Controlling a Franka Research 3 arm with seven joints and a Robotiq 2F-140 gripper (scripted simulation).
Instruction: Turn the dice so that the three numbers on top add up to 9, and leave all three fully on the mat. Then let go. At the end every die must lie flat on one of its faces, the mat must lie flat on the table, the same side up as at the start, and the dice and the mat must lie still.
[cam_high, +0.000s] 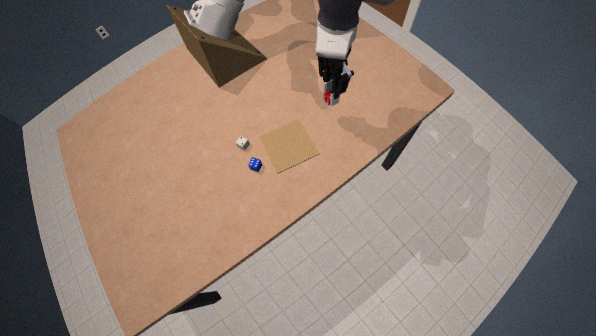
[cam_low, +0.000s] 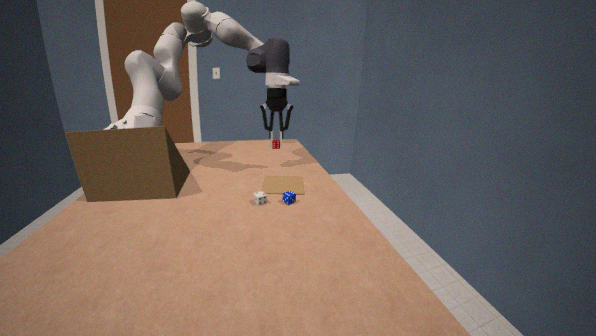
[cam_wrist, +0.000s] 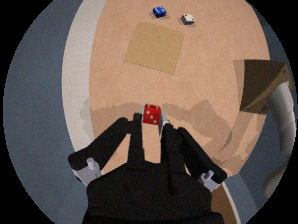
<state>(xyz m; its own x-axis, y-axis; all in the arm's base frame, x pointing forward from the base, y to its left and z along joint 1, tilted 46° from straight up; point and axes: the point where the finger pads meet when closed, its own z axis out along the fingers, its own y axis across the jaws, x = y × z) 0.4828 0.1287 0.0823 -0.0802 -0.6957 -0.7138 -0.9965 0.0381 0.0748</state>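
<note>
Now: hand 20 mm above the red die. Also, from my hand: white die 80 mm behind, 280 mm to the right, 110 mm below; blue die 10 mm ahead, 290 mm to the right, 110 mm below; tan mat 10 mm ahead, 170 mm to the right, 120 mm below.
</note>
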